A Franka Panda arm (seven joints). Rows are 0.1 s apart.
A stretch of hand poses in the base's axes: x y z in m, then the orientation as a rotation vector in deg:
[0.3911 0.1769 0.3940 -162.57 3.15 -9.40]
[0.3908 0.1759 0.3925 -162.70 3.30 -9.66]
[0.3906 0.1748 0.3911 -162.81 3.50 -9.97]
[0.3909 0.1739 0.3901 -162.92 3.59 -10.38]
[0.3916 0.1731 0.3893 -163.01 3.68 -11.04]
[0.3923 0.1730 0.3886 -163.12 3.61 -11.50]
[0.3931 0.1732 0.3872 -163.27 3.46 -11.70]
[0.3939 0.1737 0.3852 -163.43 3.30 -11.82]
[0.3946 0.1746 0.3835 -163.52 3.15 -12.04]
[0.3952 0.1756 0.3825 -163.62 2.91 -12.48]
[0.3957 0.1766 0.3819 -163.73 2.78 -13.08]
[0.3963 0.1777 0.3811 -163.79 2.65 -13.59]
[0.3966 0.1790 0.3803 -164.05 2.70 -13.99]
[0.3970 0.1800 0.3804 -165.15 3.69 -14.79]
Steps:
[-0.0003 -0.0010 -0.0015 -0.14 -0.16 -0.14]
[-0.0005 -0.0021 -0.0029 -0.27 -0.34 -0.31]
[-0.0002 -0.0030 -0.0039 -0.41 -0.60 -0.42]
[0.0005 -0.0038 -0.0047 -0.54 -1.04 -0.56]
[0.0012 -0.0039 -0.0054 -0.69 -1.36 -0.56]
[0.0020 -0.0037 -0.0068 -0.85 -1.50 -0.48]
[0.0028 -0.0032 -0.0088 -1.03 -1.59 -0.39]
[0.0035 -0.0023 -0.0105 -1.14 -1.75 -0.32]
[0.0041 -0.0013 -0.0115 -1.28 -2.06 -0.20]
[0.0046 -0.0003 -0.0121 -1.44 -2.48 -0.18]
[0.0052 0.0008 -0.0129 -1.55 -2.83 -0.15]
[0.0055 0.0021 -0.0137 -1.84 -3.08 -0.24]
[0.0059 0.0031 -0.0136 -2.98 -3.44 -1.04]

